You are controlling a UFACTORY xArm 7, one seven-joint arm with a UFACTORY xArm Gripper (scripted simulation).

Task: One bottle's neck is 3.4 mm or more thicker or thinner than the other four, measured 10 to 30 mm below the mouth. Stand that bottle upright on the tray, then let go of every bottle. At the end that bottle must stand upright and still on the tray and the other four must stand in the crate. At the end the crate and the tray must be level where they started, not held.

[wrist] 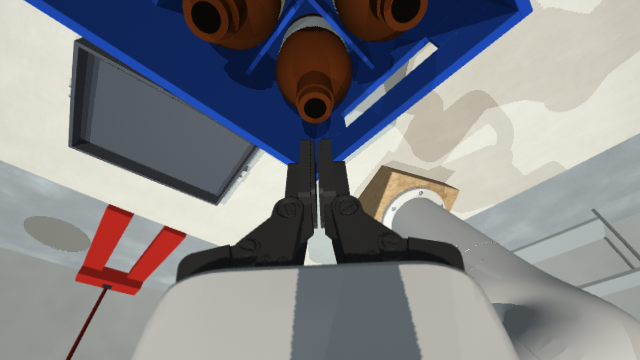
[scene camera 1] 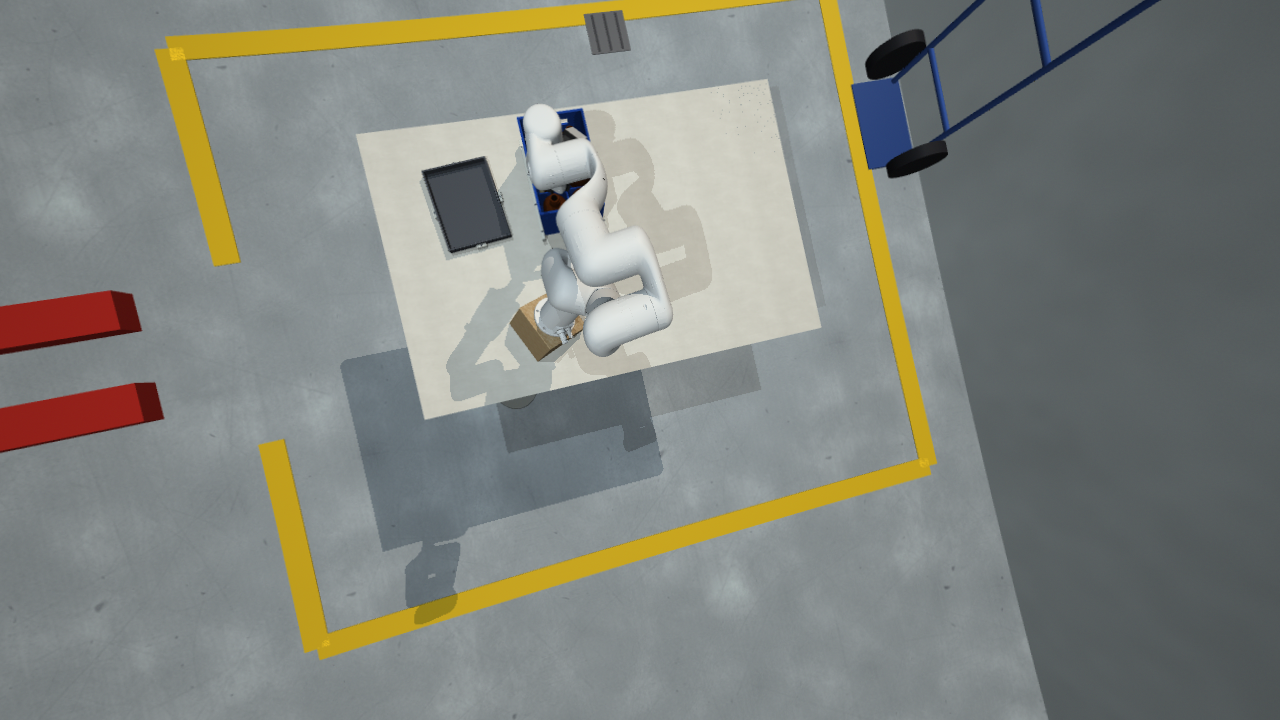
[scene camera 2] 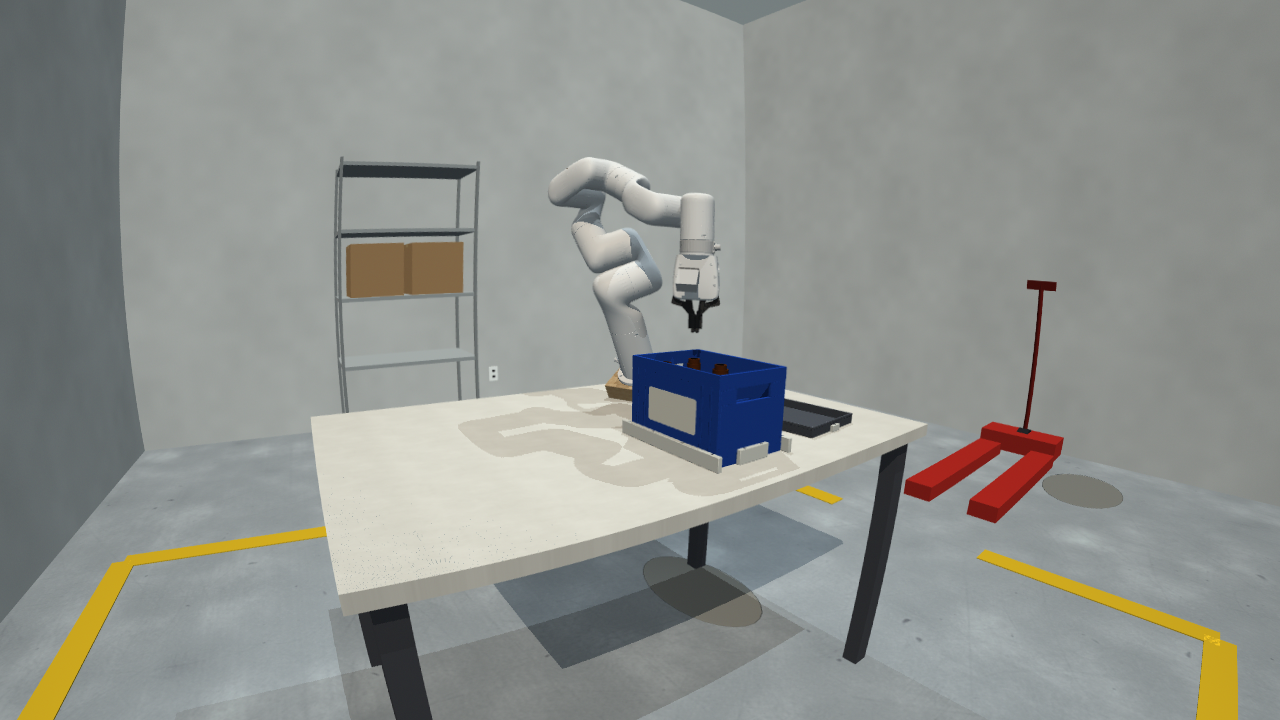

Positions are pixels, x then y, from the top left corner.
Scene:
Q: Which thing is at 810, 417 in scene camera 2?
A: A dark grey tray.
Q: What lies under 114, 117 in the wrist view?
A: A dark grey tray.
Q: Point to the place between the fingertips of my gripper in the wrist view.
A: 316, 159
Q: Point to a blue crate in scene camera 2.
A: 699, 408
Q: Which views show the dark grey tray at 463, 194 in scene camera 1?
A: The wrist view, scene camera 1 and scene camera 2: all of them.

